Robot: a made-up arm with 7 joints. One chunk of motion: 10 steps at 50 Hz.
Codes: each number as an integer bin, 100 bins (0 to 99) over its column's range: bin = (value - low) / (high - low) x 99, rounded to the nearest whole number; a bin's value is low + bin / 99 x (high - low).
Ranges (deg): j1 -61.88..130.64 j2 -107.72..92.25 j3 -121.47..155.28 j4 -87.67..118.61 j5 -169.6..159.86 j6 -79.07..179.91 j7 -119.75..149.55
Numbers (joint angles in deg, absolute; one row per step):
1: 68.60 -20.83 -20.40 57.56 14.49 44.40 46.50
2: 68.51 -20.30 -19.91 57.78 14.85 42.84 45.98
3: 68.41 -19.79 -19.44 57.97 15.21 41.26 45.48
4: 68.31 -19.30 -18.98 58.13 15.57 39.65 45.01
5: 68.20 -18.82 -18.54 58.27 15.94 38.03 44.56
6: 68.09 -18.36 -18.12 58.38 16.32 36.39 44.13
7: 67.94 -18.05 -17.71 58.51 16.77 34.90 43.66
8: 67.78 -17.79 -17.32 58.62 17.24 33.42 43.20
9: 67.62 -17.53 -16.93 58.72 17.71 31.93 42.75
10: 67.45 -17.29 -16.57 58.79 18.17 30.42 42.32
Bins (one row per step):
1: 67 43 36 70 55 47 61
2: 67 43 36 70 55 47 61
3: 67 44 36 70 56 46 61
4: 67 44 37 70 56 45 61
5: 67 44 37 70 56 45 60
6: 67 44 37 70 56 44 60
7: 67 44 37 70 56 44 60
8: 67 45 37 70 56 43 60
9: 67 45 37 70 56 42 60
10: 67 45 38 70 56 42 60

